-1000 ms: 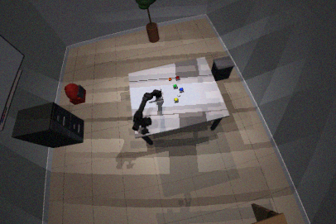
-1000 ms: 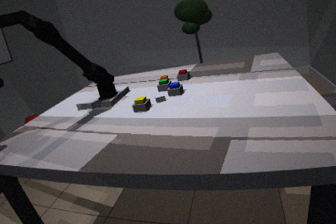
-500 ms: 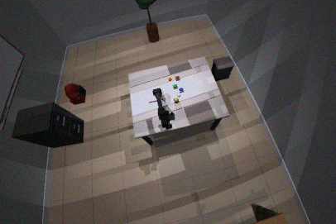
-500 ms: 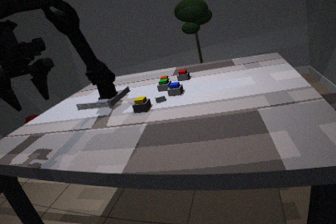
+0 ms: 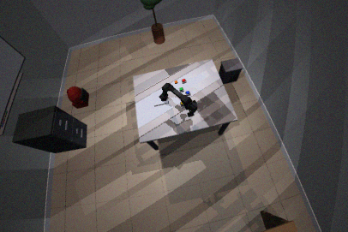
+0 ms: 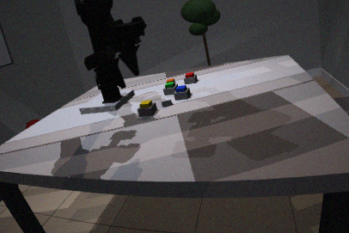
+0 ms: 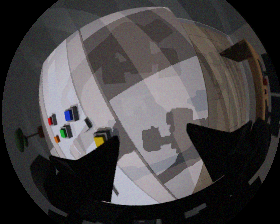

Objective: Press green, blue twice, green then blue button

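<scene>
Now: the green button 3 cm behind my gripper tip, 34 cm to the left of it and 12 cm below it. Also, from my gripper tip: blue button 3 cm ahead, 27 cm to the left, 12 cm below; then grey block 1 cm behind, 21 cm to the left, 14 cm below; then yellow button 6 cm behind, 15 cm to the left, 12 cm below.
</scene>
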